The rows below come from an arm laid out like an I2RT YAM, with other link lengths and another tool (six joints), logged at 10 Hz.
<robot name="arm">
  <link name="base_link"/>
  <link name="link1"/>
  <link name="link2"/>
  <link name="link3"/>
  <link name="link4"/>
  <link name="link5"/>
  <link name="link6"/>
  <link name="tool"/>
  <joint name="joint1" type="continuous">
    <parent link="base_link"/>
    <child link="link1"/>
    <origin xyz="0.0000 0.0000 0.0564" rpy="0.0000 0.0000 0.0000"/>
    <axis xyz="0 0 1"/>
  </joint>
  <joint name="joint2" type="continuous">
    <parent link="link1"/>
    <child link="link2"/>
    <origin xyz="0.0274 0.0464 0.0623" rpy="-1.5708 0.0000 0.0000"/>
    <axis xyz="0 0 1"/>
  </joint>
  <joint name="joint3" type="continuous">
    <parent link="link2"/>
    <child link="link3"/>
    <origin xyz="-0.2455 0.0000 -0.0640" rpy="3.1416 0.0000 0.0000"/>
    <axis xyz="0 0 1"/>
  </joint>
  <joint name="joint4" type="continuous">
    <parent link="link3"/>
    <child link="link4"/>
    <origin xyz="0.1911 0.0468 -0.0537" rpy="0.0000 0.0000 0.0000"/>
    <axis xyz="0 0 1"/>
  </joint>
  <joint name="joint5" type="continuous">
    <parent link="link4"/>
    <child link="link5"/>
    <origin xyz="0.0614 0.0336 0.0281" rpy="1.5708 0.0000 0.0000"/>
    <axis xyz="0 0 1"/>
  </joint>
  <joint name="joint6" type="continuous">
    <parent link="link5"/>
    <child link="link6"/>
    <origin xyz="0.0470 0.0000 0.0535" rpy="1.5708 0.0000 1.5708"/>
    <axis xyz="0 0 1"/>
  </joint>
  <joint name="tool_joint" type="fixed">
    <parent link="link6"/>
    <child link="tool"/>
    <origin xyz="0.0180 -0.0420 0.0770" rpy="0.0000 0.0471 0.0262"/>
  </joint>
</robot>
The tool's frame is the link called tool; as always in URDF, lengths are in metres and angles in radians. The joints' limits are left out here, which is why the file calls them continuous.
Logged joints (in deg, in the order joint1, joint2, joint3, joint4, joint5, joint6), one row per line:
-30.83 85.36 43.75 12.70 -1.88 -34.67
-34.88 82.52 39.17 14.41 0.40 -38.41
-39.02 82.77 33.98 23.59 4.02 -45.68
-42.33 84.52 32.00 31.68 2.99 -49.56
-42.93 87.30 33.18 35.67 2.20 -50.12
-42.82 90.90 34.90 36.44 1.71 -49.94
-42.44 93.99 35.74 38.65 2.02 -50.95
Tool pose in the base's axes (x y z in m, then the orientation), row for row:
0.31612 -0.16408 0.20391 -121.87 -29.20 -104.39
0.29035 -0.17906 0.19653 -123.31 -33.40 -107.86
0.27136 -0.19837 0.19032 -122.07 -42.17 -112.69
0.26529 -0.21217 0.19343 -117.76 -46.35 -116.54
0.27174 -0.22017 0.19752 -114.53 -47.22 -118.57
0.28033 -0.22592 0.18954 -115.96 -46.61 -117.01
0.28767 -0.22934 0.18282 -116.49 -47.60 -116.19
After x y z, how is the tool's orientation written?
As angles about the fixed x, y, z axes (roll, pitch, yaw), in degrees.
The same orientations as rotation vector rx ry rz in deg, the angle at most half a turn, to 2 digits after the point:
-103.36 99.66 -85.09
-104.99 104.03 -89.40
106.75 -104.17 98.37
103.24 -98.94 102.26
102.02 -97.12 105.21
103.35 -97.83 104.19
104.04 -96.43 103.81

